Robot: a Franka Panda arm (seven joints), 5 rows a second.
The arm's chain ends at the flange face. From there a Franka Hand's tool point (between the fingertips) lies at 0.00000 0.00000 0.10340 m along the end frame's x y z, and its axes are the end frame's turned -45 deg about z.
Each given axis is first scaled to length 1.
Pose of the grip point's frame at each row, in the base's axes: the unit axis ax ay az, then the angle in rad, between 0 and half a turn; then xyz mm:
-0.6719 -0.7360 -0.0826 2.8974 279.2 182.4 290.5
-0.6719 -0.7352 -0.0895 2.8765 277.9 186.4 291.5
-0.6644 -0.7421 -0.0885 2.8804 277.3 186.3 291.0
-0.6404 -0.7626 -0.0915 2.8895 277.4 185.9 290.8
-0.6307 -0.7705 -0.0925 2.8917 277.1 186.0 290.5
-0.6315 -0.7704 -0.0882 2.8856 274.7 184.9 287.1
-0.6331 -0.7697 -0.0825 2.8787 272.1 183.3 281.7
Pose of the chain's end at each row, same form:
-0.9051 -0.4241 -0.0294 2.8528 286.3 153.2 389.4
-0.9053 -0.4236 -0.0318 2.8282 285.6 154.8 389.7
-0.9009 -0.4328 -0.0316 2.8326 285.2 155.2 389.3
-0.8866 -0.4611 -0.0362 2.8387 285.1 155.2 389.2
-0.8807 -0.4722 -0.0375 2.8399 284.9 155.4 388.9
-0.8812 -0.4717 -0.0323 2.8376 283.5 154.5 385.5
-0.8821 -0.4703 -0.0257 2.8356 282.2 153.4 380.2

